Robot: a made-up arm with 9 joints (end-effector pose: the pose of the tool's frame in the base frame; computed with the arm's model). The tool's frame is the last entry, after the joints.
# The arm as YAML. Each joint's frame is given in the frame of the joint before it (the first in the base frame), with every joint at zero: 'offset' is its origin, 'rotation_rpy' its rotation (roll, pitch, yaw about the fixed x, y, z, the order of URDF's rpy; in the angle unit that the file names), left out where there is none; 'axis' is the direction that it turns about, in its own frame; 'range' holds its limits. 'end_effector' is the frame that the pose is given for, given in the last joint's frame.
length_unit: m
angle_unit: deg
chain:
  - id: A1
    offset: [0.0, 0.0, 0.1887]
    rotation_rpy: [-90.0, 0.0, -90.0]
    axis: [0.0, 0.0, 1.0]
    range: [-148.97, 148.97]
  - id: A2
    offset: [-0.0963, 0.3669, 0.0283]
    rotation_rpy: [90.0, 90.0, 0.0]
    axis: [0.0, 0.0, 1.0]
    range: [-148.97, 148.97]
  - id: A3
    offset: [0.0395, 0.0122, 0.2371]
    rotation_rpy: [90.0, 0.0, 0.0]
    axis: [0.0, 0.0, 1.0]
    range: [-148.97, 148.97]
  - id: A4
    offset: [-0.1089, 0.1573, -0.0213]
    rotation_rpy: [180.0, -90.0, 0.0]
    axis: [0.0, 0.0, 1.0]
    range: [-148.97, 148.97]
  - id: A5
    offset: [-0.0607, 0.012, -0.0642]
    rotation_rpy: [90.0, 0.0, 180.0]
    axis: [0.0, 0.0, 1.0]
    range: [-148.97, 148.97]
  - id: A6
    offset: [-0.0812, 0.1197, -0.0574]
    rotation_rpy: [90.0, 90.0, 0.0]
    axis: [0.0, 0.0, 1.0]
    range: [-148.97, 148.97]
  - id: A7
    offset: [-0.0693, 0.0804, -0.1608]
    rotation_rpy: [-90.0, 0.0, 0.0]
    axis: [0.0, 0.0, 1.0]
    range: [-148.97, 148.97]
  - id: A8
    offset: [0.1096, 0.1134, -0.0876]
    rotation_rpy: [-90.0, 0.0, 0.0]
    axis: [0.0, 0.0, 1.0]
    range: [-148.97, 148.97]
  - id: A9
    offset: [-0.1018, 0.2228, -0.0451]
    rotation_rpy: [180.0, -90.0, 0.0]
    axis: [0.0, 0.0, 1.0]
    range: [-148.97, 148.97]
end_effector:
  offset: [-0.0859, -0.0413, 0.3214]
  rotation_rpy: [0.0, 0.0, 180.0]
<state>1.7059 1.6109 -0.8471 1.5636 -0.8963 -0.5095 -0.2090 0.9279 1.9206</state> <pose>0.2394 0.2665 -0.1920 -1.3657 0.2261 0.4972</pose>
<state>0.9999 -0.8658 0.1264 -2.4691 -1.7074 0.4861 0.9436 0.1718 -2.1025</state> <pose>0.2848 0.6343 0.2255 -2.0448 0.2170 -0.2224</pose>
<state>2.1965 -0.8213 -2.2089 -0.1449 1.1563 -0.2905 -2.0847 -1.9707 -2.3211</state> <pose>-0.1593 0.1150 0.5046 -0.7847 -1.0763 -1.7575</pose>
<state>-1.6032 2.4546 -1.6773 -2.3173 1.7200 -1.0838 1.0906 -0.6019 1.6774</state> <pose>0.8887 0.2579 0.2268 2.6928 0.8898 1.1543</pose>
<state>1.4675 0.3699 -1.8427 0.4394 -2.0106 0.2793 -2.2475 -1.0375 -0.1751</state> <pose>0.1539 0.0544 0.0746 0.5053 0.7322 -0.6717</pose>
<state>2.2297 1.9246 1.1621 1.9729 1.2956 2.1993 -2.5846 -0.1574 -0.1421</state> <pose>-0.2925 0.4445 0.5113 -0.8005 -0.3041 1.0848</pose>
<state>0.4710 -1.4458 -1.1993 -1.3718 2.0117 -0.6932 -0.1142 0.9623 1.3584</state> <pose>0.2634 -0.0863 0.7422 1.3364 0.2204 -0.1255</pose>
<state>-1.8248 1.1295 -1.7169 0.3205 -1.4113 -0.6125 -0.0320 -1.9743 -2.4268</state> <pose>0.1148 0.1296 0.7852 -1.4181 -0.1152 0.0011</pose>
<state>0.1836 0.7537 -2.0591 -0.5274 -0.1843 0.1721 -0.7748 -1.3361 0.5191</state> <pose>-0.0736 -0.3978 0.0230 1.3892 -0.7813 2.5468</pose>
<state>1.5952 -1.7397 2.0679 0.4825 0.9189 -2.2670 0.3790 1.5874 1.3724</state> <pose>-0.0247 0.0345 0.0273 1.3474 1.2364 -2.4330</pose>
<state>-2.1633 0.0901 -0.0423 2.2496 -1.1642 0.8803 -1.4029 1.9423 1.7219</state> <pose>-0.2368 0.0198 -0.3809 1.9176 1.4477 -1.9598</pose>
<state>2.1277 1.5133 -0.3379 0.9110 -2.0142 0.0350 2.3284 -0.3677 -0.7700</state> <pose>0.6809 -0.4110 0.0180 -0.8780 1.1653 -1.8991</pose>
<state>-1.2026 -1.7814 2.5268 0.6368 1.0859 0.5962 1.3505 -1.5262 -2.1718</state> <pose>0.2372 0.1347 0.1135 -1.2493 0.5186 2.4527</pose>
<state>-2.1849 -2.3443 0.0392 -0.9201 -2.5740 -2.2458 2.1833 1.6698 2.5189</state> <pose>-0.1506 0.0633 0.2676 -0.2699 0.7018 0.5934</pose>
